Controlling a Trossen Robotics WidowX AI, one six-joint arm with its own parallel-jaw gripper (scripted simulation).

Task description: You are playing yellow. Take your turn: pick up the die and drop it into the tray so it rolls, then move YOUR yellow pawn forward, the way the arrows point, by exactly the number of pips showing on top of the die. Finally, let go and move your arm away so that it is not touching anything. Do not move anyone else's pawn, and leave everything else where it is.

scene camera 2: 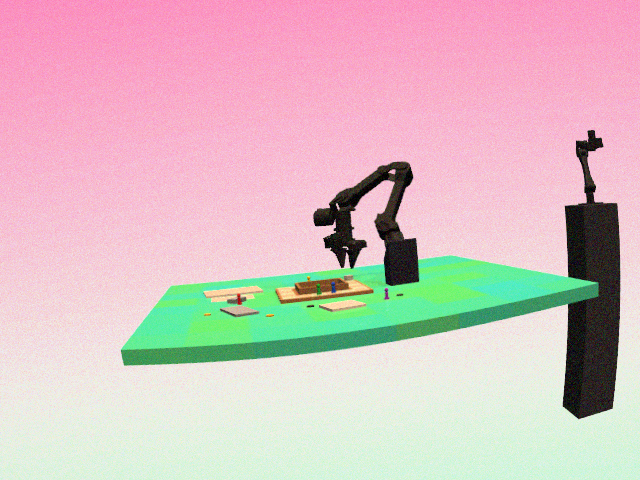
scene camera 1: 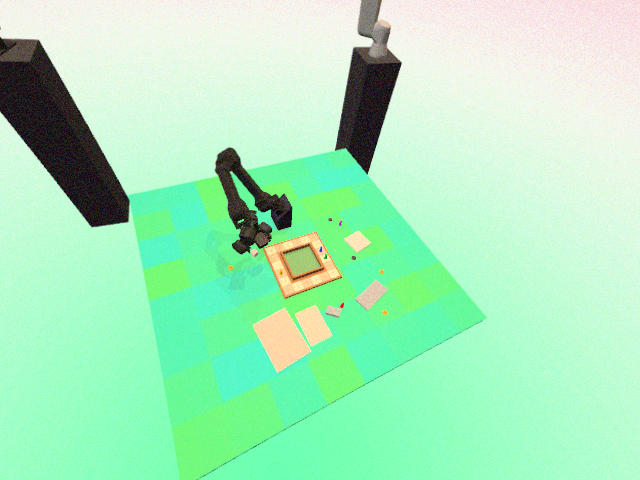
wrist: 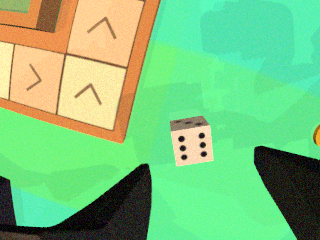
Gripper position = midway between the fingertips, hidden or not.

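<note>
My gripper (scene camera 2: 347,268) is open, and it's holding nothing. You'd find the gripper in the wrist view too (wrist: 202,163), and there's a white die (wrist: 191,138) as well.
</note>
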